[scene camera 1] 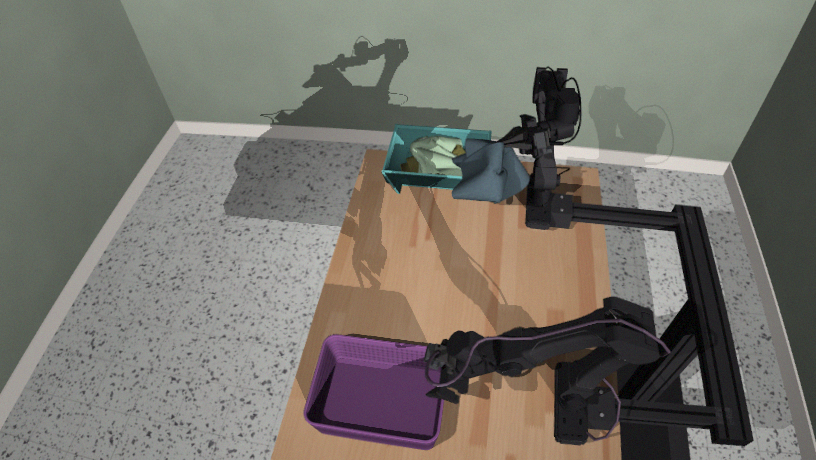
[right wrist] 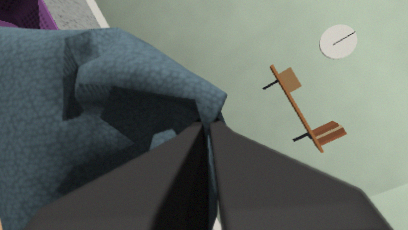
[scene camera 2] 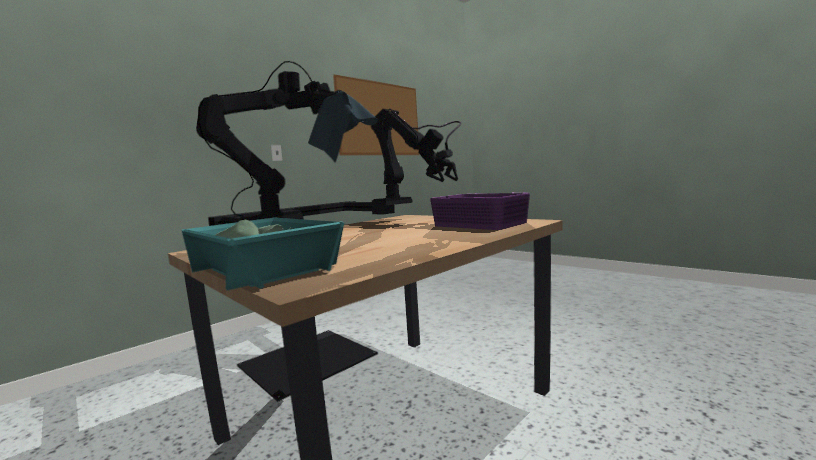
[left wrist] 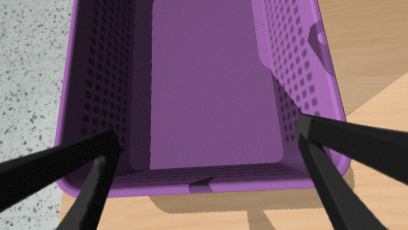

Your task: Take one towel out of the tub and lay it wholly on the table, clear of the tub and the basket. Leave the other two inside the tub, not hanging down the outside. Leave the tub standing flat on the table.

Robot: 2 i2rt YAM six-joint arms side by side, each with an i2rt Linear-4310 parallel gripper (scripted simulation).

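My own left gripper [left wrist: 204, 132] is visible to me, and so is my right gripper [scene camera 1: 495, 144], which the right wrist view also gives me: the gripper [right wrist: 208, 128]. There is a blue towel [scene camera 2: 339, 113] here, and I find the towel [right wrist: 87, 101] again from my right wrist. I see a purple basket [scene camera 1: 378, 386] as well, and my left wrist view shows that basket [left wrist: 200, 103] too.
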